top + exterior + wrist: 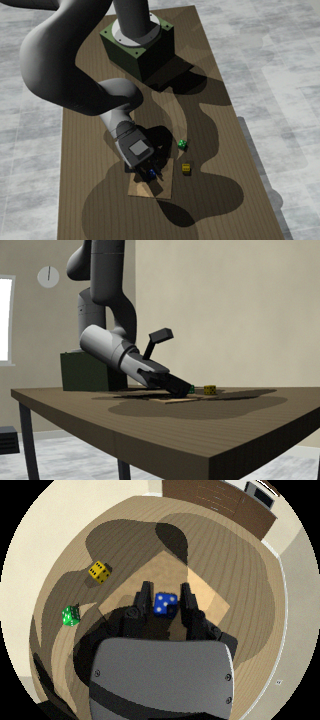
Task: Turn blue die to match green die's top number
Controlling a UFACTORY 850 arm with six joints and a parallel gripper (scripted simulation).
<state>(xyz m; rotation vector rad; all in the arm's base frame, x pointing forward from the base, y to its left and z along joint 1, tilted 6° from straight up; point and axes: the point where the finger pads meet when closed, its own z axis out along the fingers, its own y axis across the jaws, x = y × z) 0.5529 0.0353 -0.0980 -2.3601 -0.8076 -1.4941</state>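
My gripper is now 10 mm above the blue die. From my hand the other things lie so: tan mat (30 mm below); then yellow die (20 mm behind, 120 mm to the left, 20 mm below); then green die (110 mm behind, 110 mm to the left, 20 mm below).
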